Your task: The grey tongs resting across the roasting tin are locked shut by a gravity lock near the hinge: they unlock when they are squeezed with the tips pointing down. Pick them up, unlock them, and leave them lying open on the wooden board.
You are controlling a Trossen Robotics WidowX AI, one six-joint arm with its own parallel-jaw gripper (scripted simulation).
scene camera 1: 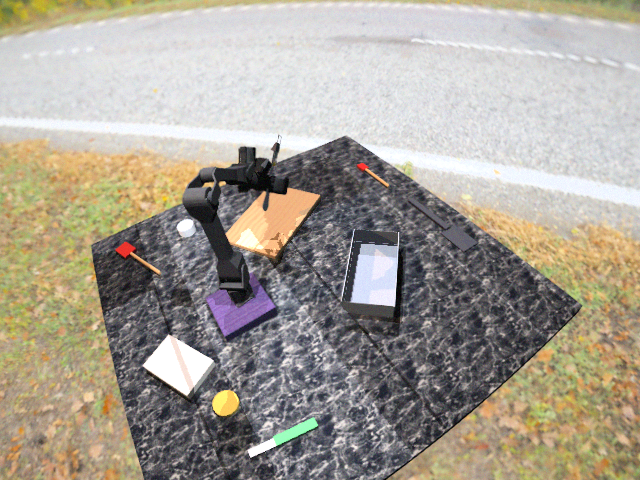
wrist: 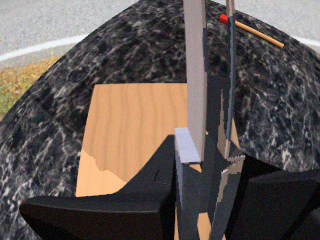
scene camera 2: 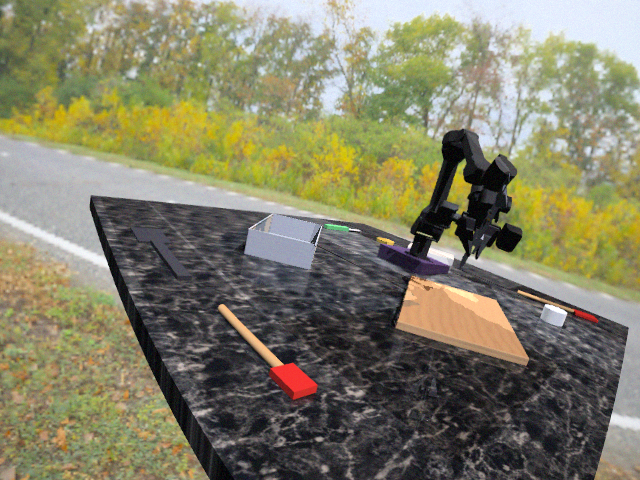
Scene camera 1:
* gripper: 275, 186
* black spatula: 463, 241
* wooden board: 267, 233
